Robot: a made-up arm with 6 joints.
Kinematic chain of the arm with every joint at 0, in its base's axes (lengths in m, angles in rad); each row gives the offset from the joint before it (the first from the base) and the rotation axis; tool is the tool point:
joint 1: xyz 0 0 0.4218 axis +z
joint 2: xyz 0 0 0 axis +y
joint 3: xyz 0 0 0.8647 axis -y
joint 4: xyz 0 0 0 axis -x
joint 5: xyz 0.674 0 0 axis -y
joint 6: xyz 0 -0.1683 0 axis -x
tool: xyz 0 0 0
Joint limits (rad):
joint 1: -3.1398..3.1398
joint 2: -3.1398..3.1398
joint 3: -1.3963..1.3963
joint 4: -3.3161..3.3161
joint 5: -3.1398..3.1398
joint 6: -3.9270..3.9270
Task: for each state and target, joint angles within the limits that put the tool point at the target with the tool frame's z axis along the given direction. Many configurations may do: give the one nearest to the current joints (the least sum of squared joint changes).
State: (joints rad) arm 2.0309 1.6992 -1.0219 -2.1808 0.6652 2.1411
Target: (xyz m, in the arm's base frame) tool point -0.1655 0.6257 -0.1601 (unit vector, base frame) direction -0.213 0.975 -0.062
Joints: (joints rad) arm 1.7008 1.4876 -0.1937 -2.0866 -0.0849 2.1733
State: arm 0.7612 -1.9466 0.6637 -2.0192 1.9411 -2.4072
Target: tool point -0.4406 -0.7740 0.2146 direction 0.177 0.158 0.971
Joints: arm 1.0941 -2.5992 -0.0956 -1.7886 2.1810 -2.0813
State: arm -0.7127 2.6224 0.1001 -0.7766 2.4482 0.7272
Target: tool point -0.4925 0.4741 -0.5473 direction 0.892 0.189 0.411
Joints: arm -0.9683 3.1378 0.2939 -0.6185 2.5811 0.5441
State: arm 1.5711 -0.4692 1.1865 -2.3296 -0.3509 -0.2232
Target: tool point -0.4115 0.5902 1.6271 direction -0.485 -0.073 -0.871
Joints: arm 1.9452 0.1429 0.7168 -3.0243 0.4814 -0.6036
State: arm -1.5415 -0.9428 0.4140 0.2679 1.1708 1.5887
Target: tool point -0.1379 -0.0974 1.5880 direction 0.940 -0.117 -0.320
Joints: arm -1.3790 -0.5527 0.0349 0.4161 1.1674 1.6441
